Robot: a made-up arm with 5 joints. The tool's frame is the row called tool. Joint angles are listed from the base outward.
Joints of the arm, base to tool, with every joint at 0 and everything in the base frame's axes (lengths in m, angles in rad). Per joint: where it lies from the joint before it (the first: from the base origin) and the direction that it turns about. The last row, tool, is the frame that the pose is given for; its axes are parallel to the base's.
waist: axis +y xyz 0 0 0.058
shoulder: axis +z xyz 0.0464 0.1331 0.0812
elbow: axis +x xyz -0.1 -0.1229 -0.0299
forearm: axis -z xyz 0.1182 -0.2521 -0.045
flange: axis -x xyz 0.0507 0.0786 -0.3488
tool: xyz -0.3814 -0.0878 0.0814
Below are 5 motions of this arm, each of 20 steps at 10 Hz.
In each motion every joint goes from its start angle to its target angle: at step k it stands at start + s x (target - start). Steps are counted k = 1, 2, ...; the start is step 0. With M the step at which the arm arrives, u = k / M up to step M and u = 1 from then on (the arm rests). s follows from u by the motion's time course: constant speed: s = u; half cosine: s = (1 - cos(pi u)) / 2; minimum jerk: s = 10 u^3 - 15 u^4 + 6 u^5.
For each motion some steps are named. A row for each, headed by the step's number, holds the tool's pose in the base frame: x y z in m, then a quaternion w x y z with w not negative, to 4 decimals.
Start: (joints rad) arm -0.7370 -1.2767 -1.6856 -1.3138 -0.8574
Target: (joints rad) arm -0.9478 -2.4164 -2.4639 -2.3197 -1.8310
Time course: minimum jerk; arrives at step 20
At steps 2, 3, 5, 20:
2: -0.7524 0.0279 0.2911 0.8767 0.1979 0.3690 -0.2367
3: -0.7525 0.0333 0.2965 0.8686 0.2164 0.3755 -0.2401
5: -0.7518 0.0537 0.3185 0.8292 0.2952 0.4013 -0.2535
20: -0.7044 0.0119 0.3802 0.1186 -0.8430 -0.4978 0.1658

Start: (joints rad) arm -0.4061 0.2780 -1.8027 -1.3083 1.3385
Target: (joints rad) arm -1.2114 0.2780 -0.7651 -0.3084 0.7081
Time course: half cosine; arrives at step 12
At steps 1, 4, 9, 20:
1: -0.3217 -0.2039 0.6075 0.0632 0.9133 -0.0384 -0.4005
4: -0.3638 -0.3369 0.4440 0.0953 -0.9646 -0.0581 0.2390
9: -0.1781 -0.4725 0.0314 0.4655 -0.7872 -0.3877 -0.1149
20: -0.0912 -0.4567 -0.0301 0.5286 -0.6853 -0.4727 -0.1663

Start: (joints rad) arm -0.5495 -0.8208 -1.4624 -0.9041 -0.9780
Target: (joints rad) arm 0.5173 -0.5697 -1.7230 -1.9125 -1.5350
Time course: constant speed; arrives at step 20
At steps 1, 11, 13, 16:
1: -0.6882 -0.1762 0.3130 0.9448 0.0312 0.2567 -0.2013
11: -0.2766 -0.3026 0.7190 0.7090 0.1058 0.6762 -0.1696
13: -0.1626 -0.3215 0.7498 0.6332 0.1158 0.7439 -0.1795
16: 0.0123 -0.3455 0.7592 0.5056 0.1239 0.8294 -0.2027

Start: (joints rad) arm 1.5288 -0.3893 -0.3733 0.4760 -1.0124
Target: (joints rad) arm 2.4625 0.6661 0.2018 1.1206 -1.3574
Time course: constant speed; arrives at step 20
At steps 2, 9, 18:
2: -0.3043 -0.1362 0.4018 0.7494 -0.0226 0.4766 -0.4590
9: -0.2914 -0.1049 0.3626 0.6254 0.0477 0.5593 -0.5421
18: -0.2249 0.0189 0.3964 0.3770 0.0301 0.6374 -0.6714

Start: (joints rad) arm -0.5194 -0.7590 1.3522 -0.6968 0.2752
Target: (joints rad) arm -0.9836 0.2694 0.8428 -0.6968 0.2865
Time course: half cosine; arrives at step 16
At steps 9, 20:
9: 0.1994 0.0735 -0.4321 0.7280 0.2293 -0.5619 0.3190
20: 0.3231 -0.1309 -0.3210 0.6862 0.0548 -0.5337 0.4913

